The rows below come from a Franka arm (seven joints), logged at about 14 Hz.
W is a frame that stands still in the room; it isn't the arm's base.
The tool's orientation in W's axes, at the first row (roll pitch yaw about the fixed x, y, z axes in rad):
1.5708, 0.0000, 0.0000
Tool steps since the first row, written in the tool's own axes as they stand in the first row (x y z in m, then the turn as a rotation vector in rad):
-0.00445, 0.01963, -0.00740, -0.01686, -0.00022, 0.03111
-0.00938, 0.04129, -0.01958, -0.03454, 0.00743, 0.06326
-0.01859, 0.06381, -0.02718, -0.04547, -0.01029, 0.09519
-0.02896, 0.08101, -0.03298, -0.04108, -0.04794, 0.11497
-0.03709, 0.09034, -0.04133, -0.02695, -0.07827, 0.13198
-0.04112, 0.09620, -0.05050, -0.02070, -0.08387, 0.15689
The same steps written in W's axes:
-0.00445, 0.00740, 0.01963, -0.01686, -0.03111, -0.00022
-0.00938, 0.01958, 0.04129, -0.03454, -0.06326, 0.00743
-0.01859, 0.02718, 0.06381, -0.04547, -0.09519, -0.01029
-0.02896, 0.03298, 0.08101, -0.04108, -0.11497, -0.04794
-0.03709, 0.04133, 0.09034, -0.02695, -0.13198, -0.07827
-0.04112, 0.05050, 0.09620, -0.02070, -0.15689, -0.08387

